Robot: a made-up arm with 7 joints. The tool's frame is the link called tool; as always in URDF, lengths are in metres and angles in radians. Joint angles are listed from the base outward.
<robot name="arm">
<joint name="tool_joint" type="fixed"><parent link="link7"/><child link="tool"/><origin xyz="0 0 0" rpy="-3.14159 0 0"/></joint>
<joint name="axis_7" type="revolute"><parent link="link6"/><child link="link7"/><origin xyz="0.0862 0 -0.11" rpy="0 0 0"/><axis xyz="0 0.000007 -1"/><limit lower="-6.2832" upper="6.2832"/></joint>
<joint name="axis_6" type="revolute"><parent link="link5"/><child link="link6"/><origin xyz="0 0 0" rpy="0 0 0"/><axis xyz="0 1 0.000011"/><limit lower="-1.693" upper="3.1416"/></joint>
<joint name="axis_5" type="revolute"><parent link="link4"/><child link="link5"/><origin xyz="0.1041 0 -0.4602" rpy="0 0 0"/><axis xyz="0 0.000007 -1"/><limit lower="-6.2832" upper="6.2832"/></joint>
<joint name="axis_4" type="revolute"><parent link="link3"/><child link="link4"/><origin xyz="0.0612 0 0" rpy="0 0 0"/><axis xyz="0 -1 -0.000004"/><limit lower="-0.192" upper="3.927"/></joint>
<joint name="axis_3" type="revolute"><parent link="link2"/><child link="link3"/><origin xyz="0 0 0.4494" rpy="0 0 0"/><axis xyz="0 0 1"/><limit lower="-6.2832" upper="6.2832"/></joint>
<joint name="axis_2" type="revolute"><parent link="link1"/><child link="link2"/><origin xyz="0 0 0" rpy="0 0 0"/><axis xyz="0 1 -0.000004"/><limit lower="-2.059" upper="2.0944"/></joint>
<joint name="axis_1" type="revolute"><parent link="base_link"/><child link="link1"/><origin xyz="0 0 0.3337" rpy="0 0 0"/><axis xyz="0 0 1"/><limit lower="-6.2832" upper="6.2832"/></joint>
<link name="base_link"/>
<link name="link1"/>
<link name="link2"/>
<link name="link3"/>
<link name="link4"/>
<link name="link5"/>
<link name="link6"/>
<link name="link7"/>
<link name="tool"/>
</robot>
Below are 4 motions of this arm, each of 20 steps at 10 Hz.
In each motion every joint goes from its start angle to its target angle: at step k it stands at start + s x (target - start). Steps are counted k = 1, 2, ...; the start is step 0. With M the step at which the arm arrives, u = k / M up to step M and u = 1 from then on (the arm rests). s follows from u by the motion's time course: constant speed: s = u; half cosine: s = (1 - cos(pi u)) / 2; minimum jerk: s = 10 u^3 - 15 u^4 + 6 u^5.
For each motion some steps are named. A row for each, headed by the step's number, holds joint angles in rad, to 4 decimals.
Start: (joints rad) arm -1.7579 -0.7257 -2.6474 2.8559 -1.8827 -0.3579 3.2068
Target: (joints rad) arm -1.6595 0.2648 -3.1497 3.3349 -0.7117 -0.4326 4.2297
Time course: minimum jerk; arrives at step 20
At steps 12, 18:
12: -1.6907 -0.0496 -2.9902 3.1828 -1.0834 -0.4089 3.9050
18: -1.6603 0.2563 -3.1454 3.3308 -0.7217 -0.4320 4.2209

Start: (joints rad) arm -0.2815 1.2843 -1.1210 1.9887 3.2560 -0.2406 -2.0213
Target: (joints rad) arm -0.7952 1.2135 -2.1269 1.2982 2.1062 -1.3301 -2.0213
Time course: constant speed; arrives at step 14
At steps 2, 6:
2: -0.3549 1.2742 -1.2647 1.8901 3.0917 -0.3962 -2.0213
6: -0.5017 1.2540 -1.5521 1.6928 2.7632 -0.7075 -2.0213

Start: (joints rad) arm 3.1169 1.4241 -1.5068 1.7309 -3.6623 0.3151 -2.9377
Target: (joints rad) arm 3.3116 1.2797 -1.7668 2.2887 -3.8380 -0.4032 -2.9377
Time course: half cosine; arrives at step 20
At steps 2, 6, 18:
2: 3.1217 1.4206 -1.5132 1.7446 -3.6666 0.2975 -2.9377
6: 3.1570 1.3943 -1.5604 1.8459 -3.6985 0.1671 -2.9377
18: 3.3068 1.2832 -1.7604 2.2750 -3.8337 -0.3856 -2.9377

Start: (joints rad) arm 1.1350 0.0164 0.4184 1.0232 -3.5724 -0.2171 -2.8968
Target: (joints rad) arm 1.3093 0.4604 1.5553 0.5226 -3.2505 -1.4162 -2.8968
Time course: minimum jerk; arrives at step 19
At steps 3, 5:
3: 1.1403 0.0300 0.4532 1.0079 -3.5625 -0.2538 -2.8968
5: 1.1555 0.0687 0.5524 0.9642 -3.5345 -0.3584 -2.8968

